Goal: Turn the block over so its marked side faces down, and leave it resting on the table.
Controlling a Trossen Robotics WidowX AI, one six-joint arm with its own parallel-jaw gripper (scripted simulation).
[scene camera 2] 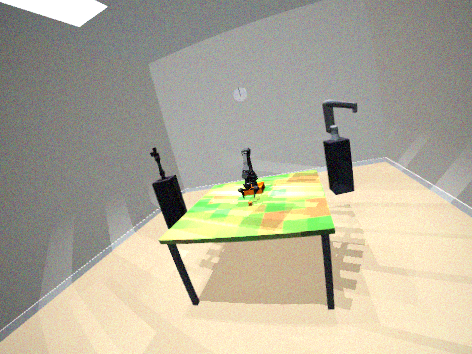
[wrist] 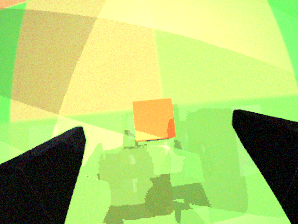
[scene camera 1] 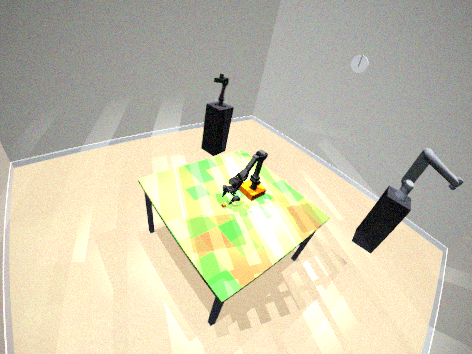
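Note:
A block [wrist: 153, 119] is here, and so is my gripper [wrist: 160, 125]. The gripper is open and holds nothing.

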